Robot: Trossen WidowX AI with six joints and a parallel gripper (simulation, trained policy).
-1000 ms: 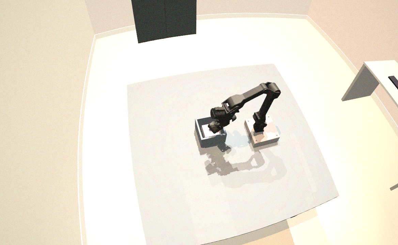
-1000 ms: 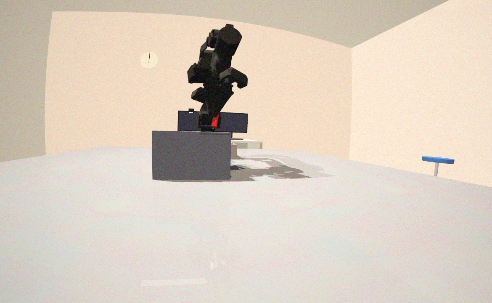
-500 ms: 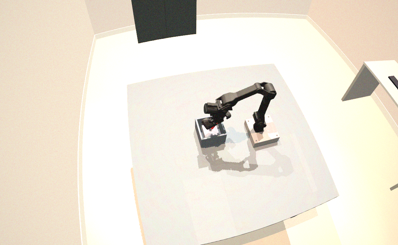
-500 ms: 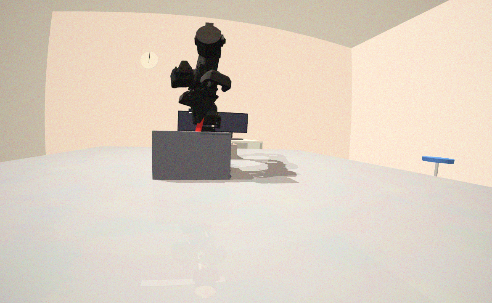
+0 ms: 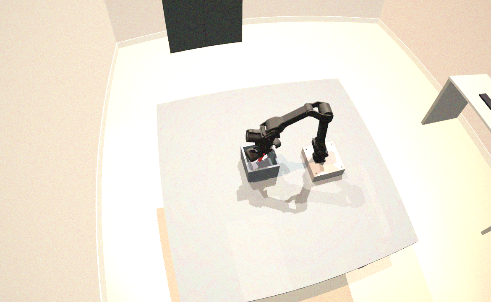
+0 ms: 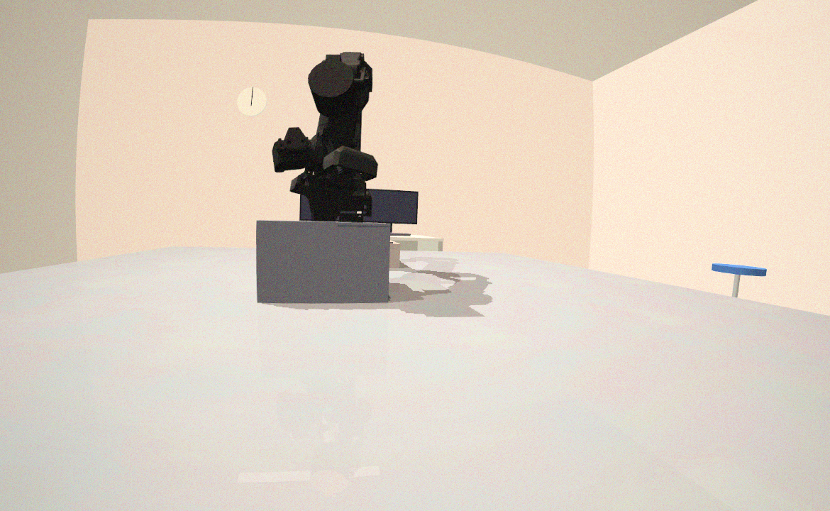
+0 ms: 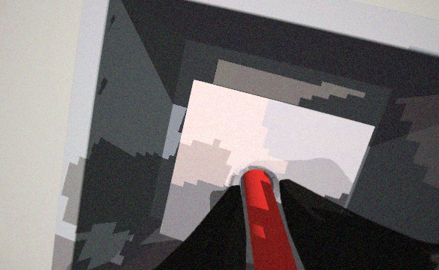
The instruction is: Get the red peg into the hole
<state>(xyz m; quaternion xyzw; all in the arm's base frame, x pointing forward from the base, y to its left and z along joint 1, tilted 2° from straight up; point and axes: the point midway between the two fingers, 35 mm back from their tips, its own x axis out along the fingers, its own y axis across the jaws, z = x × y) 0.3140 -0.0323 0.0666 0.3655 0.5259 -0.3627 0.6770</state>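
Now: gripper tip 1 cm to the right of the red peg, 1 cm below it and 1 cm past it. Round my gripper tip: plate 3 cm below, 1 cm to the left; then grey box 5 cm below, 1 cm to the left.
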